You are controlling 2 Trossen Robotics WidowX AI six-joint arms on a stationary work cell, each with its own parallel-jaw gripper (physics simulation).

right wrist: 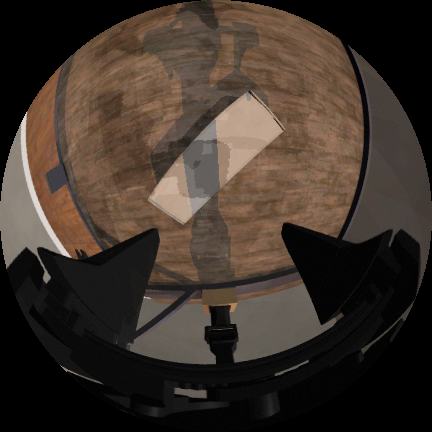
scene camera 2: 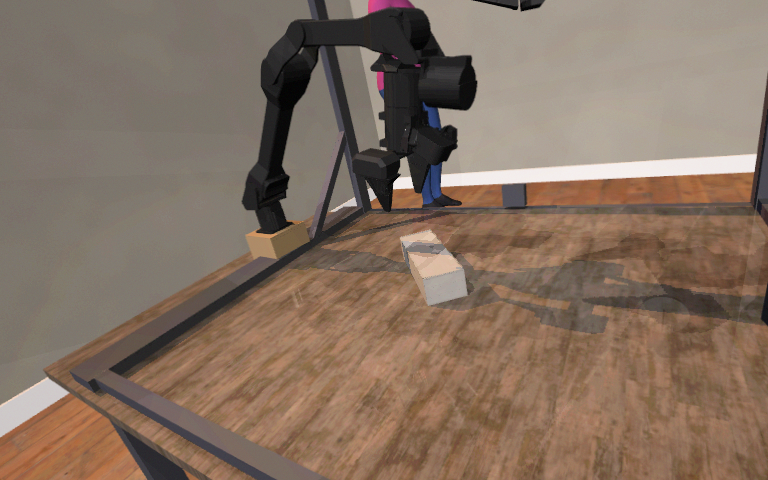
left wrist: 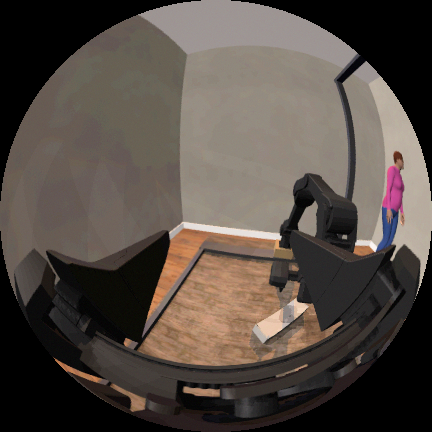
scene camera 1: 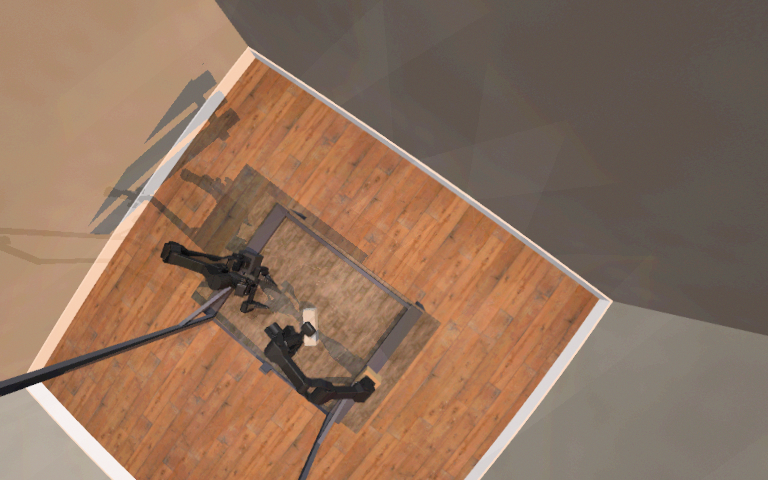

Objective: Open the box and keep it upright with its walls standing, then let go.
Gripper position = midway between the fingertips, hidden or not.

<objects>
The left gripper [scene camera 1: 272,297] is open and holds nothing. The right gripper [scene camera 2: 403,201] is open and holds nothing.
</objects>
